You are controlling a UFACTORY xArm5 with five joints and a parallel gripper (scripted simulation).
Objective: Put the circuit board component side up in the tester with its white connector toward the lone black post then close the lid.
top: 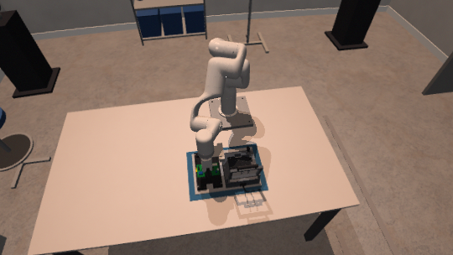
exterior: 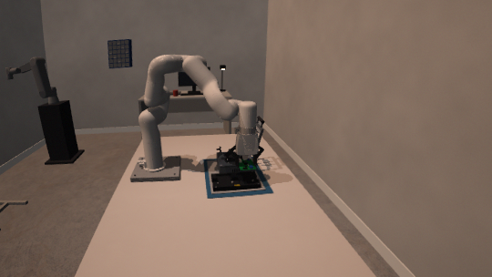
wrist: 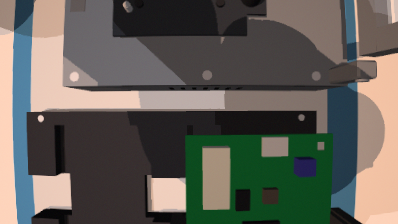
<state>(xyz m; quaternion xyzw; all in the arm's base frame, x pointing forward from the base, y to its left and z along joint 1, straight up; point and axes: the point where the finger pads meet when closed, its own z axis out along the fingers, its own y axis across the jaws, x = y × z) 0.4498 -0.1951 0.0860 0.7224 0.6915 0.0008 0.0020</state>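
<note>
My hand is 9 cm past the black post, 23 cm to the right of it and 2 cm above it. From my hand the other things lie so: lid (9 cm ahead, 17 cm to the left, 8 cm above); then green circuit board (right at my hand).
</note>
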